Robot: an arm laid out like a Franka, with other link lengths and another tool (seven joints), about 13 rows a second.
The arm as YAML. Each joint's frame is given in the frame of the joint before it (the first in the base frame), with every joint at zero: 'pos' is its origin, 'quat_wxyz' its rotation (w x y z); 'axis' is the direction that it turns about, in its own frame. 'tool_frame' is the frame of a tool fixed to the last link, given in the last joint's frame.
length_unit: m
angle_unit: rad
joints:
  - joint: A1
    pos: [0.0, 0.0, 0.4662]
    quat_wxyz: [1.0, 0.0, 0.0, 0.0]
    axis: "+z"
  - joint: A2
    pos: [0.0, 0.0, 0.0]
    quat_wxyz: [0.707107, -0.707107, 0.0, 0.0]
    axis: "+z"
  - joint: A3
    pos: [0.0, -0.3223, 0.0]
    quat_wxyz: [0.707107, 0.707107, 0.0, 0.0]
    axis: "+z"
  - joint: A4
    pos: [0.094, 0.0, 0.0]
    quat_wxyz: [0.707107, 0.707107, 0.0, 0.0]
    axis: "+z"
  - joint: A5
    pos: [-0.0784, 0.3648, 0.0]
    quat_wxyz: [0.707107, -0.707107, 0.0, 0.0]
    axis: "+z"
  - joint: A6
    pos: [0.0, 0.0, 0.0]
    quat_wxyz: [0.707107, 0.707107, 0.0, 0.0]
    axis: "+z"
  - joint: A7
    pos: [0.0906, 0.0, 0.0]
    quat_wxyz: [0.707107, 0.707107, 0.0, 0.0]
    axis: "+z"
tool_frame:
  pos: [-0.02, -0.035, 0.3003]
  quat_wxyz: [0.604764, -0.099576, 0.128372, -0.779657]
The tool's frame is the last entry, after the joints.
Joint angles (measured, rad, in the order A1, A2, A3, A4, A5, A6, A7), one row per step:
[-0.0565 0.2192 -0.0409 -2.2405 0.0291 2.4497 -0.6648]
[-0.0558 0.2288 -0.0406 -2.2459 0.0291 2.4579 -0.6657]
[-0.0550 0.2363 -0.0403 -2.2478 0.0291 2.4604 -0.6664]
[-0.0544 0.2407 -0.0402 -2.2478 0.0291 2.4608 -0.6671]
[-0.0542 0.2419 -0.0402 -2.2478 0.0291 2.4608 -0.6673]
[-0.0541 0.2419 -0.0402 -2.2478 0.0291 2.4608 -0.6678]
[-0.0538 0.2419 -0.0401 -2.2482 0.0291 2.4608 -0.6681]
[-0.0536 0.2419 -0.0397 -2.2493 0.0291 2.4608 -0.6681]
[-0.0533 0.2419 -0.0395 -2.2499 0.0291 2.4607 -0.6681]
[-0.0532 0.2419 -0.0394 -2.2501 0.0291 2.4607 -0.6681]
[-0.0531 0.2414 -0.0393 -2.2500 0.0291 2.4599 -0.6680]
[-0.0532 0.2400 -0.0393 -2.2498 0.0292 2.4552 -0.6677]
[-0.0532 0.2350 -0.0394 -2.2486 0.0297 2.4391 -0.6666]
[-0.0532 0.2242 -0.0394 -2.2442 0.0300 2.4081 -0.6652]
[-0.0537 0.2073 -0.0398 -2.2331 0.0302 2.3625 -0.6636]
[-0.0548 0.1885 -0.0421 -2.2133 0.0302 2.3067 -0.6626]
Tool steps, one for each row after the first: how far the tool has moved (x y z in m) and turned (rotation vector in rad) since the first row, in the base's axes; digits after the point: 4 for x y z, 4 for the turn. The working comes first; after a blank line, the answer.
Tool pose at each row, in the base's axes (x y z in m, rotation vector in rad; the steps are taken from these numbers as rounded here):
[0.5027 -0.0311 0.2260 1.1328 2.7721 0.4665]
[0.4999 -0.0305 0.2197 1.1342 2.7792 0.4639]
[0.4978 -0.0299 0.2155 1.1357 2.7863 0.4616]
[0.4968 -0.0295 0.2133 1.1361 2.7907 0.4603]
[0.4965 -0.0294 0.2127 1.1362 2.7920 0.4599]
[0.4965 -0.0294 0.2127 1.1354 2.7924 0.4600]
[0.4963 -0.0291 0.2125 1.1347 2.7932 0.4600]
[0.4957 -0.0288 0.2122 1.1345 2.7945 0.4599]
[0.4954 -0.0285 0.2120 1.1343 2.7955 0.4598]
[0.4953 -0.0284 0.2119 1.1341 2.7958 0.4598]
[0.4952 -0.0282 0.2122 1.1341 2.7960 0.4598]
[0.4943 -0.0281 0.2127 1.1365 2.7984 0.4591]
[0.4914 -0.0276 0.2149 1.1441 2.8058 0.4572]
[0.4872 -0.0268 0.2205 1.1550 2.8184 0.4540]
[0.4834 -0.0263 0.2308 1.1681 2.8320 0.4508]
[0.4812 -0.0271 0.2449 1.1829 2.8441 0.4474]

[-0.0028 0.0006 -0.0063 0.0002 0.0069 0.0018]
[-0.0049 0.0012 -0.0105 0.0005 0.0138 0.0035]
[-0.0059 0.0016 -0.0127 0.0008 0.0178 0.0049]
[-0.0062 0.0017 -0.0133 0.0008 0.0190 0.0053]
[-0.0062 0.0017 -0.0133 0.0008 0.0189 0.0059]
[-0.0064 0.0020 -0.0135 0.0009 0.0193 0.0066]
[-0.0070 0.0023 -0.0138 0.0011 0.0203 0.0072]
[-0.0073 0.0026 -0.0140 0.0012 0.0211 0.0077]
[-0.0074 0.0027 -0.0141 0.0013 0.0213 0.0079]
[-0.0075 0.0029 -0.0138 0.0013 0.0214 0.0080]
[-0.0084 0.0030 -0.0133 0.0018 0.0246 0.0076]
[-0.0113 0.0035 -0.0111 0.0036 0.0343 0.0061]
[-0.0155 0.0043 -0.0055 0.0063 0.0499 0.0048]
[-0.0193 0.0048 0.0048 0.0097 0.0674 0.0028]
[-0.0215 0.0040 0.0189 0.0130 0.0843 -0.0007]

